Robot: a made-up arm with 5 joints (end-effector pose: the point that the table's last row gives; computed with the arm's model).
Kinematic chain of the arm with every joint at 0, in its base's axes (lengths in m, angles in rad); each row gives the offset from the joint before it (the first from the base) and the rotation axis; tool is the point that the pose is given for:
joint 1: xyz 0 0 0.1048 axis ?
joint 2: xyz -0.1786 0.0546 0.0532 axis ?
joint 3: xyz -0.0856 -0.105 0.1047 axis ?
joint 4: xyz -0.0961 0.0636 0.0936 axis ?
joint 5: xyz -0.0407 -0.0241 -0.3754 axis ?
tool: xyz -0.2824 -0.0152 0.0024
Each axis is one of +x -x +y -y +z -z.
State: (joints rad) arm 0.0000 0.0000 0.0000 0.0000 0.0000
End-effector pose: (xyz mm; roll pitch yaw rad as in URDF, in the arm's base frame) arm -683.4 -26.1 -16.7 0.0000 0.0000 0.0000
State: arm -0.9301 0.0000 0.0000 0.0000 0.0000
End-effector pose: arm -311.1 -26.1 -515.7 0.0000 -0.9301 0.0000
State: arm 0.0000 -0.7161 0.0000 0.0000 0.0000
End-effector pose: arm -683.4 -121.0 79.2 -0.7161 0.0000 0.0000
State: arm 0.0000 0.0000 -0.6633 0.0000 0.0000
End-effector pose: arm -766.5 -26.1 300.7 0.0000 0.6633 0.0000
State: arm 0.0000 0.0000 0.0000 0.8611 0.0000
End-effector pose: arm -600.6 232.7 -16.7 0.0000 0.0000 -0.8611
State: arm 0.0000 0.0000 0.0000 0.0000 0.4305
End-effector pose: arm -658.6 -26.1 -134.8 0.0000 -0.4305 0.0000
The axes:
joint 1: +y
joint 2: +x
joint 3: -y
joint 4: -z
joint 5: -y

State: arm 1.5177 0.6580 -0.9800 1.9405 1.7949
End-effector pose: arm -88.4 73.4 906.5 -1.5702 0.9729 -0.2283
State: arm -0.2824 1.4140 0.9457 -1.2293 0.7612
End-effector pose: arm 113.2 294.3 -149.1 3.0785 -0.6698 -2.4723
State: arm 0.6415 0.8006 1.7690 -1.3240 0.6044
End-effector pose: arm 78.2 -215.6 -111.5 -1.6042 -1.0421 1.7701
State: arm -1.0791 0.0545 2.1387 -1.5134 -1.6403
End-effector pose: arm -203.1 -10.7 -50.5 0.7121 -1.4510 -2.1757
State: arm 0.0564 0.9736 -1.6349 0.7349 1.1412
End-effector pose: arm -767.1 -238.9 446.2 0.2774 0.5080 0.1680
